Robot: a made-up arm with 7 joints. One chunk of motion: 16 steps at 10 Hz.
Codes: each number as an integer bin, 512 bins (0 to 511) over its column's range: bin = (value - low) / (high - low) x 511, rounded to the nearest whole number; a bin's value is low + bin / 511 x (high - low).
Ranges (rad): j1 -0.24..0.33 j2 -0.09..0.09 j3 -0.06..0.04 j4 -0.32..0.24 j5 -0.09..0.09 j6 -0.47..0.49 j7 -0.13..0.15
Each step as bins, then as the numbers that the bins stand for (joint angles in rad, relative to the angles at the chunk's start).
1 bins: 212 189 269 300 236 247 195
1 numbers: -0.0035 -0.0234 -0.0074 0.0088 -0.0069 -0.0060 -0.0232
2 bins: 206 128 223 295 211 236 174
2 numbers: -0.0102 -0.0449 -0.0164 0.0033 -0.0157 -0.0266 -0.0347
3 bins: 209 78 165 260 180 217 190
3 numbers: -0.0069 -0.0625 -0.0277 -0.0351 -0.0266 -0.0623 -0.0259
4 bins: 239 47 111 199 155 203 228
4 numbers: 0.0266 -0.0734 -0.0383 -0.1019 -0.0354 -0.0886 -0.0051
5 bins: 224 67 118 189 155 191 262
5 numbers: 0.0099 -0.0664 -0.0369 -0.1129 -0.0354 -0.1112 0.0136
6 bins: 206 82 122 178 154 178 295
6 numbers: -0.0102 -0.0611 -0.0361 -0.1249 -0.0358 -0.1356 0.0316
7 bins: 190 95 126 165 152 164 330
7 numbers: -0.0281 -0.0565 -0.0353 -0.1392 -0.0365 -0.1619 0.0508
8 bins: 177 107 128 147 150 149 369
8 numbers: -0.0426 -0.0523 -0.0350 -0.1589 -0.0372 -0.1901 0.0722
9 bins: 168 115 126 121 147 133 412
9 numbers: -0.0526 -0.0495 -0.0353 -0.1874 -0.0382 -0.2201 0.0958
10 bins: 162 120 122 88 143 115 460
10 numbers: -0.0593 -0.0477 -0.0361 -0.2236 -0.0396 -0.2540 0.1221
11 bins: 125 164 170 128 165 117 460
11 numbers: -0.1006 -0.0322 -0.0267 -0.1797 -0.0319 -0.2502 0.1221
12 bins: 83 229 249 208 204 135 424
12 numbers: -0.1474 -0.0093 -0.0113 -0.0921 -0.0181 -0.2164 0.1023
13 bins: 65 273 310 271 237 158 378
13 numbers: -0.1675 0.0062 0.0007 -0.0230 -0.0065 -0.1732 0.0771
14 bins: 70 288 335 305 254 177 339
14 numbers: -0.1619 0.0114 0.0056 0.0142 -0.0005 -0.1375 0.0558
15 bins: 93 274 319 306 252 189 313
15 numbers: -0.1363 0.0065 0.0024 0.0153 -0.0012 -0.1149 0.0415
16 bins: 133 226 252 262 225 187 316
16 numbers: -0.0916 -0.0104 -0.0107 -0.0329 -0.0107 -0.1187 0.0432
